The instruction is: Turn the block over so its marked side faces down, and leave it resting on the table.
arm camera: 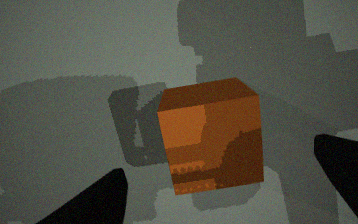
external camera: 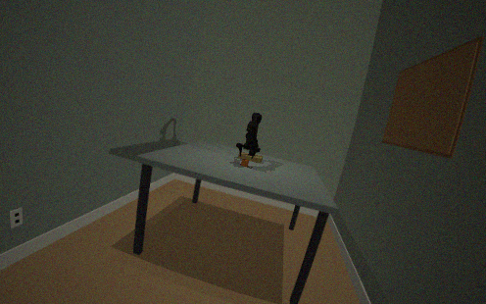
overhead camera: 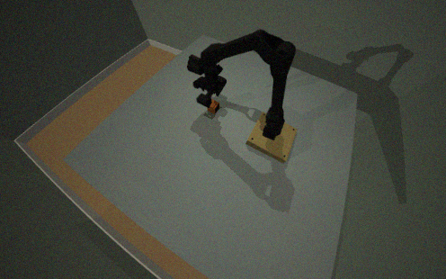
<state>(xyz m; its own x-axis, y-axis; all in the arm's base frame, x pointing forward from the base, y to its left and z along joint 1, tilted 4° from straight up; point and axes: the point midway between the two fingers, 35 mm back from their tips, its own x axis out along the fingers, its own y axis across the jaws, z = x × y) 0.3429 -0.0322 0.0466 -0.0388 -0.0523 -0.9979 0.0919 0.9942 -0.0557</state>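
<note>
Right now the block is 40 mm below my gripper tip and 10 mm behind it.
</note>
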